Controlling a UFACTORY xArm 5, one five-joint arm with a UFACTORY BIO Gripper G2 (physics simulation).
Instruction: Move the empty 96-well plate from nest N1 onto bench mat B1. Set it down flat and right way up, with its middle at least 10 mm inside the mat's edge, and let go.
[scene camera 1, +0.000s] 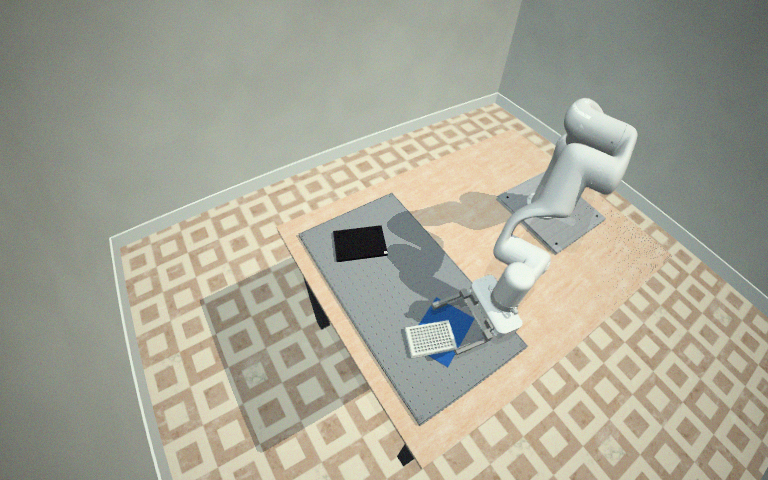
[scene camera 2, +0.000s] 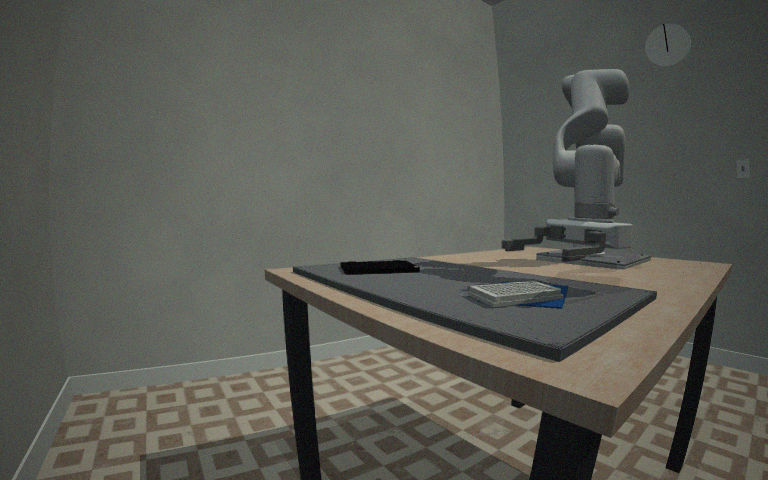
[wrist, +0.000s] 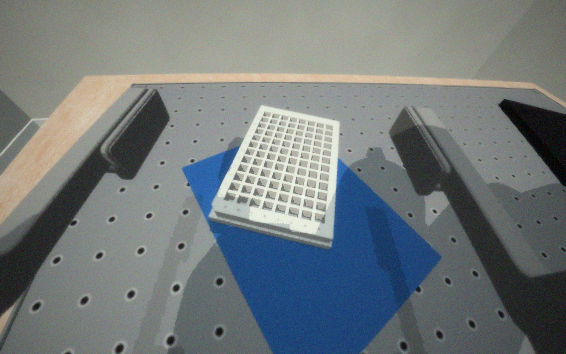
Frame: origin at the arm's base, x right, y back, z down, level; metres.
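Seen in the pictures: hand, tool point: (scene camera 1: 451, 326) (scene camera 2: 541, 249) (wrist: 281, 138).
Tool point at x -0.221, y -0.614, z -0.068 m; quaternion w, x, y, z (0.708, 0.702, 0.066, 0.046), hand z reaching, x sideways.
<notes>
Pixels of each thing's top centre, then the offset from my tool point to it. Level surfaces: height alone.
- white 96-well plate, top centre: (wrist: 288, 155) (scene camera 2: 516, 287) (scene camera 1: 431, 337) dx +0.016, dy -0.043, dz +0.058 m
- blue bench mat, surface height: dz +0.072 m
- black nest, top centre: (scene camera 2: 378, 263) (scene camera 1: 359, 241) dx +0.402, dy -0.055, dz +0.060 m
- grey perforated board, surface height: dz +0.074 m
- wooden table, surface height: dz +0.087 m
The white 96-well plate (scene camera 1: 430, 338) (scene camera 2: 512, 292) (wrist: 287, 170) lies flat, wells up, partly on the blue bench mat (scene camera 1: 462, 322) (scene camera 2: 557, 300) (wrist: 310, 280). Its far end reaches past the mat's edge onto the grey board. The mat's far corner is hidden under the plate. My gripper (scene camera 1: 446, 327) (scene camera 2: 542, 250) (wrist: 278, 142) is open and empty. It hangs above the board, set back from the plate towards the arm's base; in the wrist view its fingers stand wide apart, with clear gaps on both sides of the plate. The black nest (scene camera 1: 359, 243) (scene camera 2: 379, 266) (wrist: 542, 137) holds no plate.
The grey perforated board (scene camera 1: 362, 300) (scene camera 2: 453, 300) (wrist: 100, 280) lies on the wooden table (scene camera 1: 470, 396) (scene camera 2: 589, 384). The arm's base plate (scene camera 1: 557, 237) is bolted at the table's other end. The arm's shadow falls across the board and the mat.
</notes>
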